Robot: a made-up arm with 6 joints. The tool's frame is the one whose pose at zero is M. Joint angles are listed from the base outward.
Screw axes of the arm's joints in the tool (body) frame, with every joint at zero. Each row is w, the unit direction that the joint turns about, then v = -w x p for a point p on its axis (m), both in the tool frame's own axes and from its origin. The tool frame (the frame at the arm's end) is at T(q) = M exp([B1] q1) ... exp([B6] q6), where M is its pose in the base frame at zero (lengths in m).
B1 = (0, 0, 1, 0.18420, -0.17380, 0.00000)
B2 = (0, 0, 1, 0.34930, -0.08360, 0.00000)
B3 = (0, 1, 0, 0.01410, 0.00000, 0.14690)
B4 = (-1, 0, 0, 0.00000, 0.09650, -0.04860)
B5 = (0, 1, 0, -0.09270, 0.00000, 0.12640)
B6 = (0, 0, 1, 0.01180, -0.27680, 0.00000)
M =
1 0 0 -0.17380
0 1 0 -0.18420
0 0 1 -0.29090
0 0 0 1
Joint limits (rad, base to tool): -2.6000..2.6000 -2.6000..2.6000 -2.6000..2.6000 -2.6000..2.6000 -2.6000..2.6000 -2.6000..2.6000
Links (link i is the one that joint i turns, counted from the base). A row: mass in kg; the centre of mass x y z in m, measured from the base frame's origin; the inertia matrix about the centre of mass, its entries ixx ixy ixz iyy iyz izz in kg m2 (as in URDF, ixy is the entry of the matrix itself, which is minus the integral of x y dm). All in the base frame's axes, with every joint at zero. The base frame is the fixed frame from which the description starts. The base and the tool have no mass.
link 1: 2.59; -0.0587 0.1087 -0.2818; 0.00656 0.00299 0 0.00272 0 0.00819
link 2: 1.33; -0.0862 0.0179 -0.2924; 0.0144 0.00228 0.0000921 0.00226 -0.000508 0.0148
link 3: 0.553; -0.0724 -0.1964 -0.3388; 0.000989 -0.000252 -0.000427 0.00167 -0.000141 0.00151
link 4: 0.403; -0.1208 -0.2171 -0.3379; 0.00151 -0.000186 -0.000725 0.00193 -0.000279 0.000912
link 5: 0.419; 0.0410 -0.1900 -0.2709; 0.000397 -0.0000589 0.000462 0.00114 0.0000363 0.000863
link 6: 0.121; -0.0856 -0.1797 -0.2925; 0.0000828 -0.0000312 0 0.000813 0 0.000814
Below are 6 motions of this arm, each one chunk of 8 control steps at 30 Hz.
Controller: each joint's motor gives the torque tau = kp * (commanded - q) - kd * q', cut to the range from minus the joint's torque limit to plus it. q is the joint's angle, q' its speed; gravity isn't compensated. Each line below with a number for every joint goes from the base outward.
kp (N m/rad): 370 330 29 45 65 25
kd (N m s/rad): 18 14 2.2 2.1 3.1 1.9
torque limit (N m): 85 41 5.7 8.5 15 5.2
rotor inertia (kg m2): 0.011 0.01 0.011 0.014 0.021 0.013
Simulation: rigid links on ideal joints. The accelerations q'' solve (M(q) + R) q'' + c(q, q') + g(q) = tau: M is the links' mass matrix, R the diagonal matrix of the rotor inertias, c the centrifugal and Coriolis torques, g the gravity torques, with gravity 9.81 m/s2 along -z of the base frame. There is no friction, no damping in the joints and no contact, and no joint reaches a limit. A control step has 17 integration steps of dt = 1/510 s. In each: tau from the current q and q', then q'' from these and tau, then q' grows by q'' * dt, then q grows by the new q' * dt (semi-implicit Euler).
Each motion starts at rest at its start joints. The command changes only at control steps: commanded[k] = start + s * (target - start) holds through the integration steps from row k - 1 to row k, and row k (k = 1, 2, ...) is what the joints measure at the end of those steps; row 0 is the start. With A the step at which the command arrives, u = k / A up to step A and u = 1 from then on. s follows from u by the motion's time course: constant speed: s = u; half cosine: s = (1 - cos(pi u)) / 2; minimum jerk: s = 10 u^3 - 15 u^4 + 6 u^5; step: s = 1 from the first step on.
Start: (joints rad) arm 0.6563 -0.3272 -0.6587 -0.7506 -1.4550 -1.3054
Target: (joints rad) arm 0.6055 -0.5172 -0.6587 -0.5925 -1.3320 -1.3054
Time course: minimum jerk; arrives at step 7
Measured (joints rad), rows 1 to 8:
1: 0.6562 -0.3287 -0.6633 -0.7539 -1.4527 -1.3029
2: 0.6557 -0.3385 -0.6674 -0.7546 -1.4436 -1.3012
3: 0.6523 -0.3632 -0.6679 -0.7436 -1.4242 -1.3005
4: 0.6435 -0.4031 -0.6675 -0.7168 -1.3980 -1.3002
5: 0.6298 -0.4501 -0.6697 -0.6779 -1.3726 -1.3001
6: 0.6146 -0.4910 -0.6756 -0.6371 -1.3546 -1.2999
7: 0.6028 -0.5157 -0.6829 -0.6056 -1.3456 -1.2992
8: 0.5978 -0.5248 -0.6878 -0.5890 -1.3407 -1.2984

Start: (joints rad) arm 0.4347 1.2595 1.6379 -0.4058 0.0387 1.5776
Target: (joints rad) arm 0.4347 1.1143 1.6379 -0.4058 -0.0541 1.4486
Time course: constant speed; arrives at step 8
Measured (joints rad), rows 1 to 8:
1: 0.4364 1.2522 1.6370 -0.4042 0.0292 1.5750
2: 0.4370 1.2382 1.6351 -0.4031 0.0175 1.5682
3: 0.4365 1.2206 1.6337 -0.4034 0.0063 1.5578
4: 0.4355 1.2017 1.6328 -0.4044 -0.0046 1.5452
5: 0.4347 1.1828 1.6324 -0.4053 -0.0156 1.5312
6: 0.4343 1.1642 1.6322 -0.4058 -0.0269 1.5163
7: 0.4342 1.1460 1.6321 -0.4059 -0.0383 1.5010
8: 0.4343 1.1280 1.6322 -0.4058 -0.0498 1.4853

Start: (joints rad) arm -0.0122 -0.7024 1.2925 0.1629 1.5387 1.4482
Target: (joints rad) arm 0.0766 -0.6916 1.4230 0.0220 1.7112 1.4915
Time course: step
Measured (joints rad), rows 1 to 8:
1: 0.0194 -0.7101 1.3072 0.1058 1.6101 1.4662
2: 0.0496 -0.7004 1.3415 0.0531 1.6628 1.4793
3: 0.0688 -0.6899 1.3746 0.0309 1.6880 1.4832
4: 0.0777 -0.6851 1.3970 0.0241 1.6991 1.4841
5: 0.0800 -0.6852 1.4079 0.0225 1.7031 1.4851
6: 0.0793 -0.6875 1.4110 0.0223 1.7038 1.4868
7: 0.0779 -0.6899 1.4104 0.0223 1.7034 1.4886
8: 0.0768 -0.6914 1.4091 0.0223 1.7029 1.4901

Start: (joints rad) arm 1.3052 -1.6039 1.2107 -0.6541 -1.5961 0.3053
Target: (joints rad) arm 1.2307 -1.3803 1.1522 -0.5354 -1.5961 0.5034
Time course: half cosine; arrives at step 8
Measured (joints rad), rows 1 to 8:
1: 1.3031 -1.5999 1.2119 -0.6558 -1.5932 0.3080
2: 1.2964 -1.5866 1.2121 -0.6555 -1.5909 0.3175
3: 1.2856 -1.5619 1.2087 -0.6480 -1.5897 0.3352
4: 1.2729 -1.5272 1.2021 -0.6320 -1.5892 0.3603
5: 1.2606 -1.4866 1.1938 -0.6092 -1.5891 0.3901
6: 1.2507 -1.4459 1.1855 -0.5831 -1.5893 0.4209
7: 1.2444 -1.4114 1.1785 -0.5580 -1.5895 0.4484
8: 1.2420 -1.3888 1.1740 -0.5384 -1.5897 0.4688

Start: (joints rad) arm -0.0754 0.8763 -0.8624 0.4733 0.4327 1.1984
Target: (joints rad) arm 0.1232 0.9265 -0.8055 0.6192 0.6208 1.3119
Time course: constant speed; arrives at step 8
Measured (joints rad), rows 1 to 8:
1: -0.0647 0.8770 -0.8582 0.4825 0.4481 1.2011
2: -0.0462 0.8817 -0.8527 0.4985 0.4694 1.2076
3: -0.0236 0.8887 -0.8476 0.5167 0.4917 1.2176
4: 0.0005 0.8961 -0.8426 0.5354 0.5145 1.2295
5: 0.0252 0.9031 -0.8371 0.5540 0.5375 1.2425
6: 0.0500 0.9097 -0.8310 0.5725 0.5607 1.2560
7: 0.0747 0.9161 -0.8246 0.5909 0.5841 1.2699
8: 0.0995 0.9224 -0.8178 0.6092 0.6075 1.2839

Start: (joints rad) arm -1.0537 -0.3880 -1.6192 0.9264 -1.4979 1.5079
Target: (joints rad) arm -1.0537 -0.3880 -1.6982 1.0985 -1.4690 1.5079
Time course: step
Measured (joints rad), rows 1 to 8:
1: -1.0534 -0.3908 -1.6466 0.9762 -1.4872 1.5048
2: -1.0538 -0.3891 -1.6660 1.0448 -1.4826 1.5065
3: -1.0539 -0.3871 -1.6743 1.0893 -1.4801 1.5086
4: -1.0538 -0.3865 -1.6781 1.1064 -1.4785 1.5094
5: -1.0537 -0.3868 -1.6809 1.1068 -1.4776 1.5093
6: -1.0537 -0.3874 -1.6835 1.1016 -1.4772 1.5088
7: -1.0537 -0.3879 -1.6856 1.0966 -1.4771 1.5082
8: -1.0537 -0.3881 -1.6870 1.0940 -1.4770 1.5079

